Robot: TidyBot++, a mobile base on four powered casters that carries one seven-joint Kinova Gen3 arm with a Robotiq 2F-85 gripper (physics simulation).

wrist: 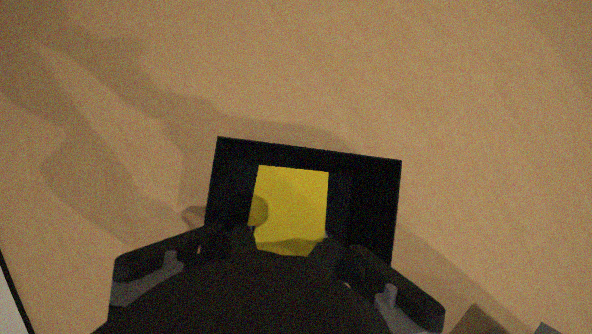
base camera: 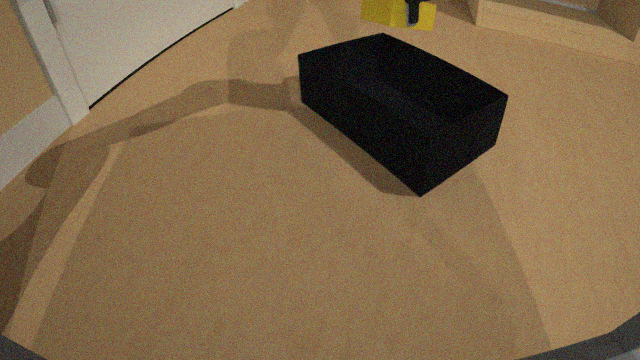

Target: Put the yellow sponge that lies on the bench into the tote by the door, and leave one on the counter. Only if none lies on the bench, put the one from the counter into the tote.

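Places are measured from the arm's base along level axes (x ahead, y left, z up), in centimetres.
Where they show: gripper, fingertip midpoint: (wrist: 288, 229) (base camera: 395, 20).
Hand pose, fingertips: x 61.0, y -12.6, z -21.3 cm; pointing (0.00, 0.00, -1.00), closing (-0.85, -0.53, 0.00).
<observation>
Each offset is from my fingertips to the top centre of the thing. Level surfaces: height alone.
A yellow sponge @[dy -0.7, dx +0.4, dz +5.0 cm] (base camera: 377, 14) (wrist: 292, 200) is held between the fingertips of my gripper (base camera: 412, 12) (wrist: 288, 229); the gripper is shut on it. The black open-topped tote @[dy -1.0, dx -1.1, dz -8.3 cm] (base camera: 380, 135) (wrist: 310, 154) stands on the floor. In the wrist view the sponge overlaps the tote's opening, with dark tote parts to its left, right and above. In the base camera view the sponge hangs in the air beyond the tote's far rim, partly cut off by the top edge. The bench and the counter cannot be made out for certain.
A white door panel (base camera: 140, 40) stands at the upper left, left of the tote. A light wooden furniture base (base camera: 550, 31) is at the upper right, beyond the tote. Shadows of the arm fall on the wooden floor @[dz -18.3 cm] (base camera: 250, 225) (wrist: 475, 100).
</observation>
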